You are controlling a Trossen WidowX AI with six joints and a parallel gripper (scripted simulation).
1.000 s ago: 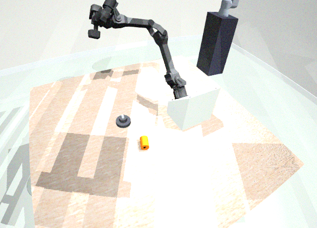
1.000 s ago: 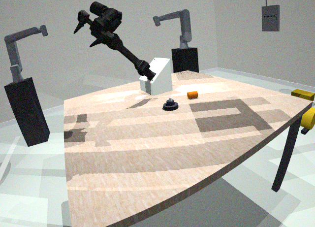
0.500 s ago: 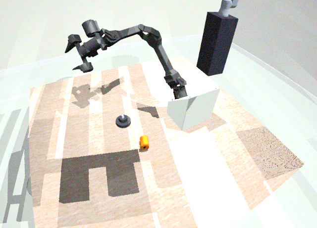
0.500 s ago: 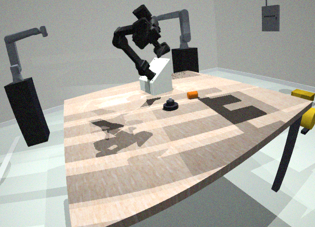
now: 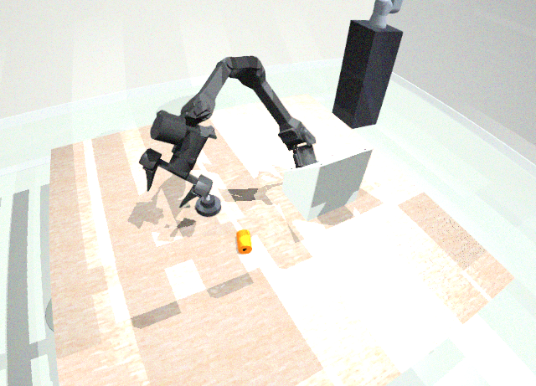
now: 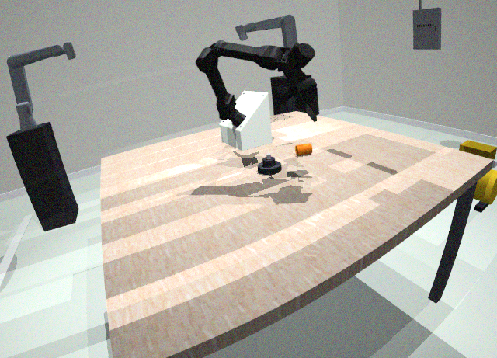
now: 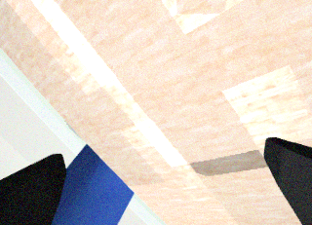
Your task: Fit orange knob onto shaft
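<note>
Right now my gripper tip is 20 cm past the orange knob, 17 cm above it and 7 cm to the right of it. The rest, counted from my gripper tip: round pedestal (16 cm below, 14 cm behind, 10 cm to the right).
</note>
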